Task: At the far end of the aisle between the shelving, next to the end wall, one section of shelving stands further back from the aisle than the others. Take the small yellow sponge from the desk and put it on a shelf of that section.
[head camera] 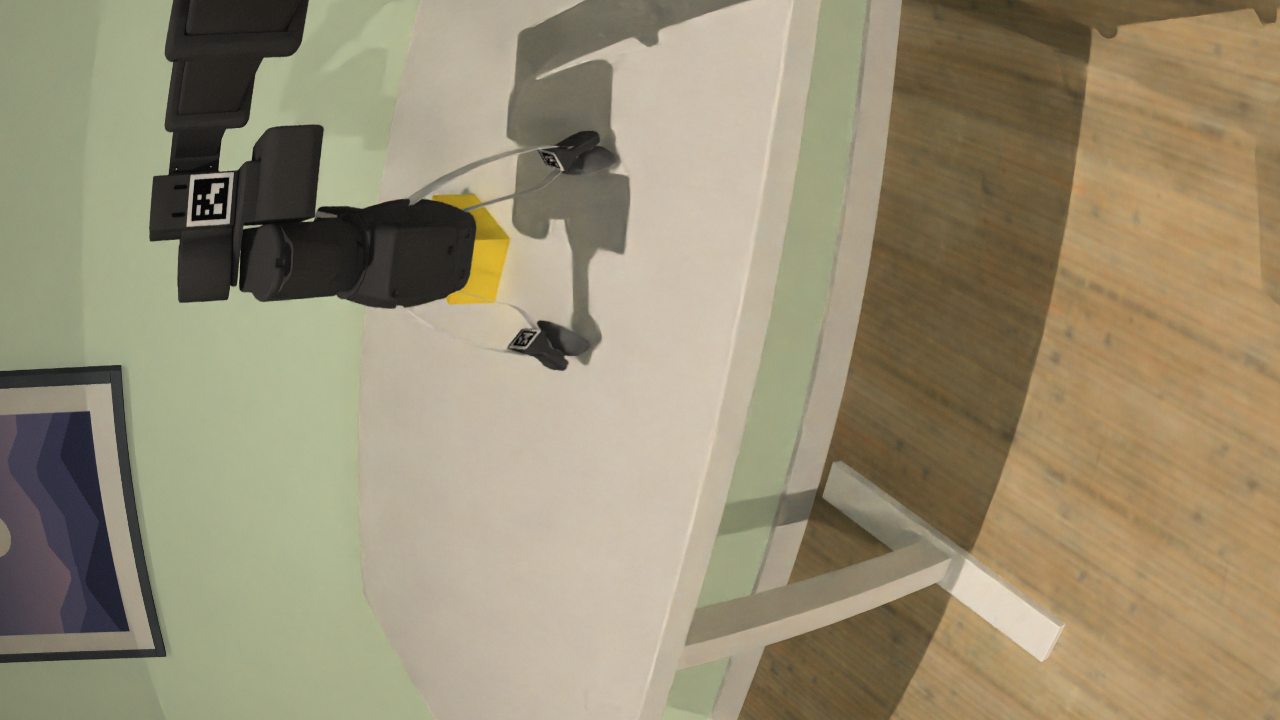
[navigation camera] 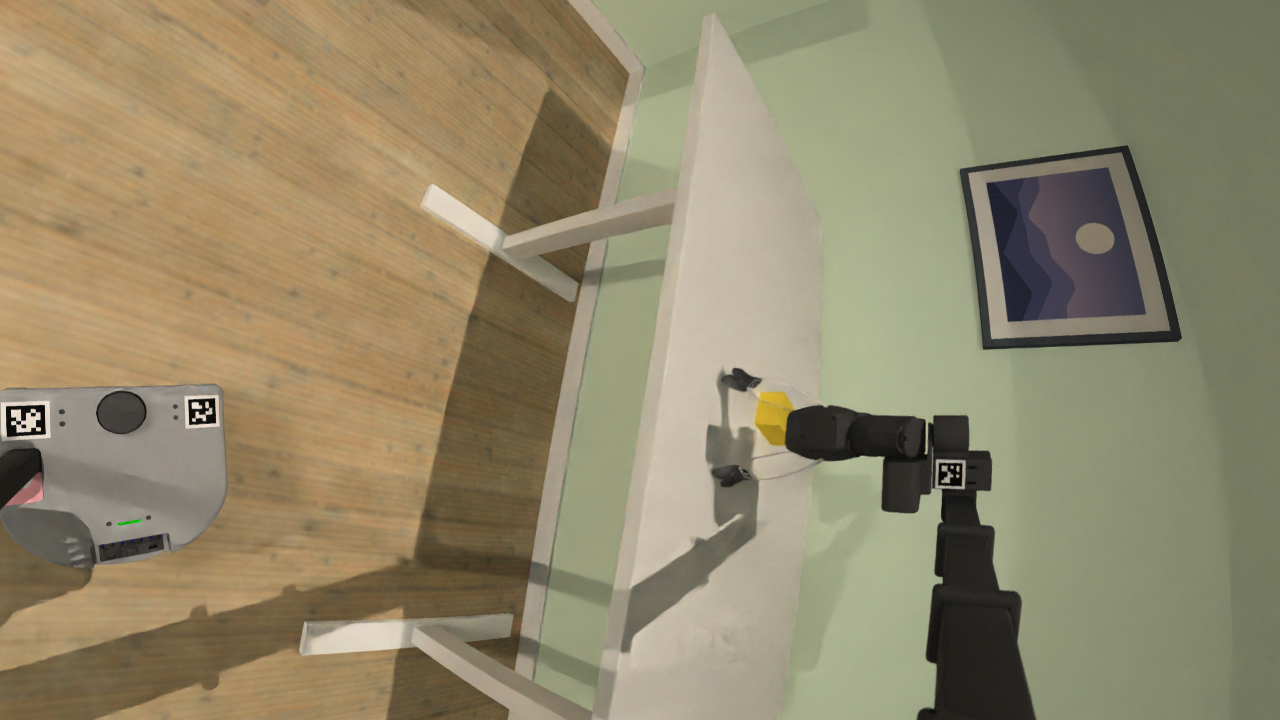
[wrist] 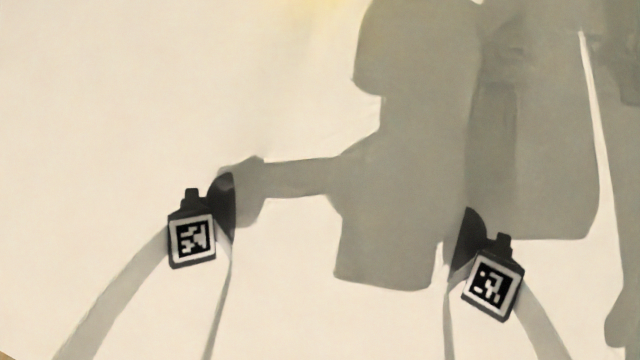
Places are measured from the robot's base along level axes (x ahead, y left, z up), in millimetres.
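Pixels of known places: gripper, fingertip midpoint: (head camera: 591,248) (navigation camera: 721,426) (wrist: 341,215); robot's base, origin of the base link: (navigation camera: 123,410).
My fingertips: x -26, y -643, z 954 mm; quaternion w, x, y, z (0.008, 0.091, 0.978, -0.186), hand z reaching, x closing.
Ahead of a thing's pixels: the offset from my fingertips to its top centre. "spot": to the spot under its first point. Level surfaces: height alone.
The small yellow sponge @[dx -13, dy -207, dz +41 mm] (head camera: 487,265) (navigation camera: 773,418) rests on the pale desk @[dz -4 mm] (head camera: 537,501) (navigation camera: 751,250) (wrist: 90,100), partly covered by the gripper body in the head and navigation views. In the wrist view a faint yellow glow shows at the top edge; the sponge itself does not show. My gripper (head camera: 581,248) (navigation camera: 735,428) (wrist: 341,215) is open, its fingers spread wide with nothing between the tips. The fingertips point down at the desk, on the front-edge side of the sponge. The gap between tips and desk top is hard to tell. The shelving does not show.
A green wall with a framed picture (head camera: 62,537) (navigation camera: 1065,246) stands behind the desk. The desk's T-shaped legs @[spot: dx +487, dy -380, dz -610 mm] (head camera: 823,595) (navigation camera: 590,225) reach onto the wooden floor. My grey base (navigation camera: 161,465) stands on the floor in front of the desk. My arm (navigation camera: 975,644) extends along the wall side.
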